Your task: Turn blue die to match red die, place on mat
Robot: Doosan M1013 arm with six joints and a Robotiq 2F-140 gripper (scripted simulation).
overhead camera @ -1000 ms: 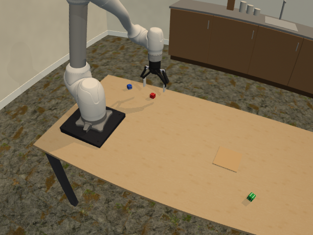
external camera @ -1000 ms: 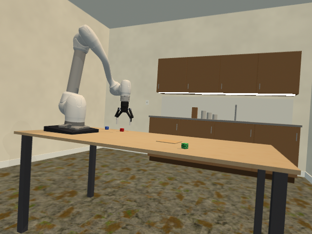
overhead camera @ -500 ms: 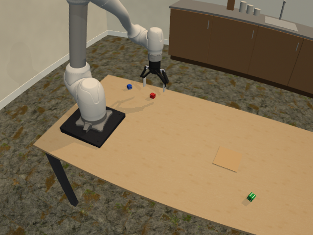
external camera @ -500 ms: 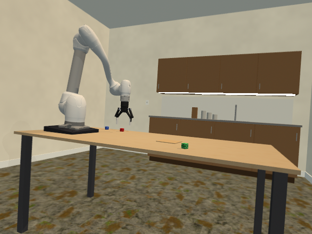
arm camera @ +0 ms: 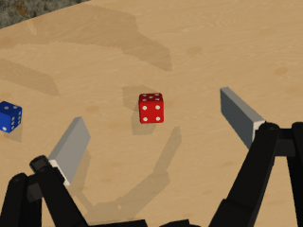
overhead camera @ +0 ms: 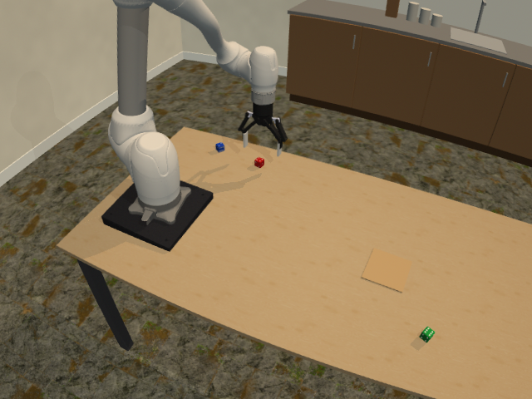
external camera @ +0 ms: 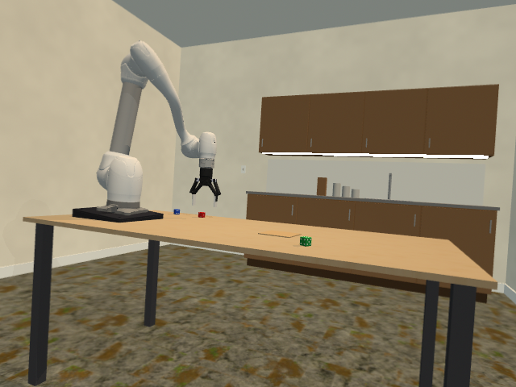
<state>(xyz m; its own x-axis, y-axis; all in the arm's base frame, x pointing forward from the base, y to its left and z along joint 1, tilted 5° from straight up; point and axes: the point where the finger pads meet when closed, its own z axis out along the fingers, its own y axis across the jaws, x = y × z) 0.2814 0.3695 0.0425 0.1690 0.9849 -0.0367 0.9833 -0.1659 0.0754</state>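
The blue die is 20 cm behind my hand, 5 cm to the left of it and 6 cm below it. From my hand the other things lie so: green die: 66 cm ahead, 68 cm to the right, 6 cm below; then red die: 1 cm behind, 2 cm to the right, 6 cm below; then mat: 53 cm ahead, 45 cm to the right, 7 cm below.
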